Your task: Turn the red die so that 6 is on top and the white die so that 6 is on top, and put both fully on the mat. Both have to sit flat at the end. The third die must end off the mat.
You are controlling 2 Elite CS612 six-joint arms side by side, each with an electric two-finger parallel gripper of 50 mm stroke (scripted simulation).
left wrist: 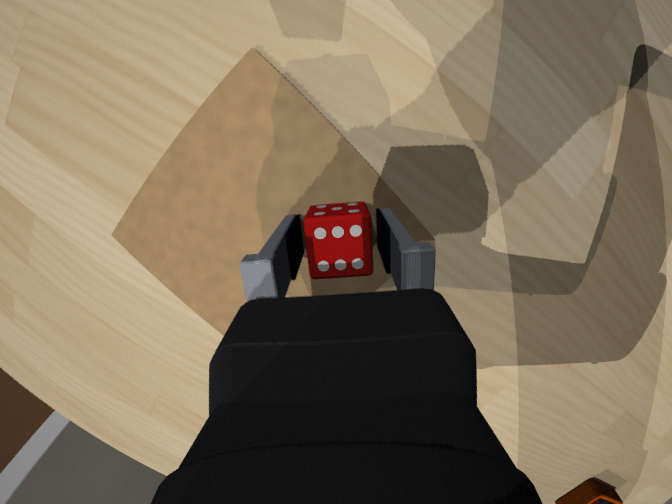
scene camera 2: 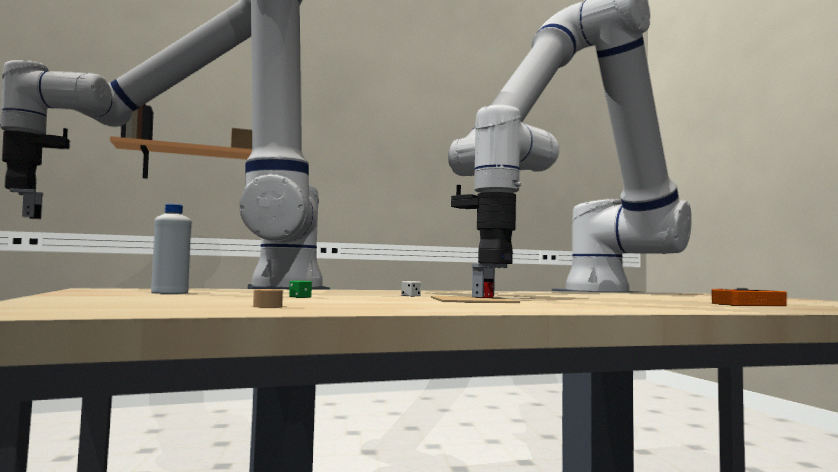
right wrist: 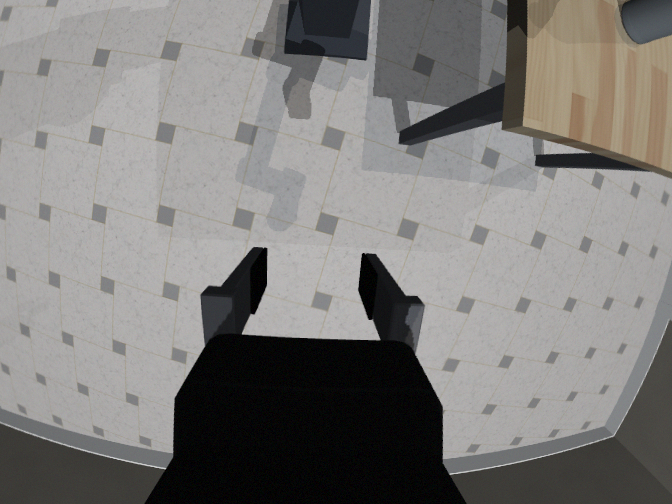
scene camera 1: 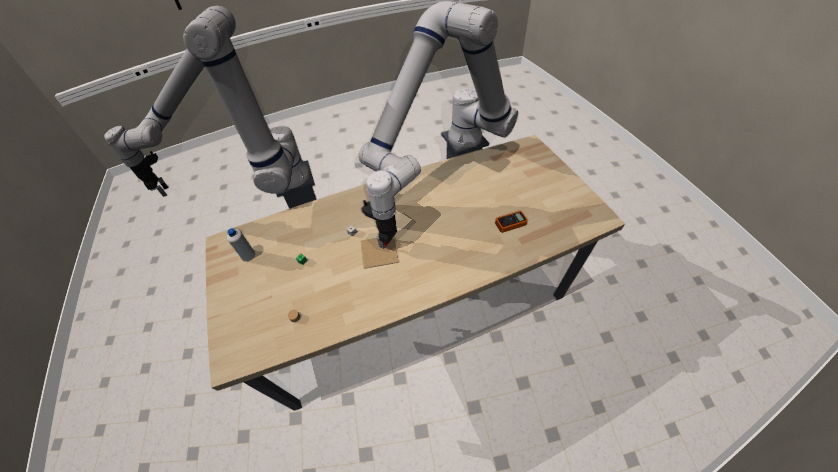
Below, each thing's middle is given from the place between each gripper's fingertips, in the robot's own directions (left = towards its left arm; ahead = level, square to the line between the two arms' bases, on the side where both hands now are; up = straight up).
Labels:
I see my left gripper [scene camera 2: 483,296] 30 mm short of the brown mat [scene camera 1: 373,255], 30 mm to the left of it and 20 mm above it. Also, from my left hand: orange multimeter [scene camera 2: 741,296]: 70 mm ahead, 550 mm to the left, 10 mm below; grey bottle [scene camera 2: 172,235]: 130 mm behind, 590 mm to the right, 60 mm above.
My right hand [scene camera 2: 31,217] is 39 cm short of the grey bottle, 37 cm to the right of it and 9 cm above it. The rest, counted from my right hand: brown mat: 55 cm ahead, 93 cm to the left, 17 cm below.

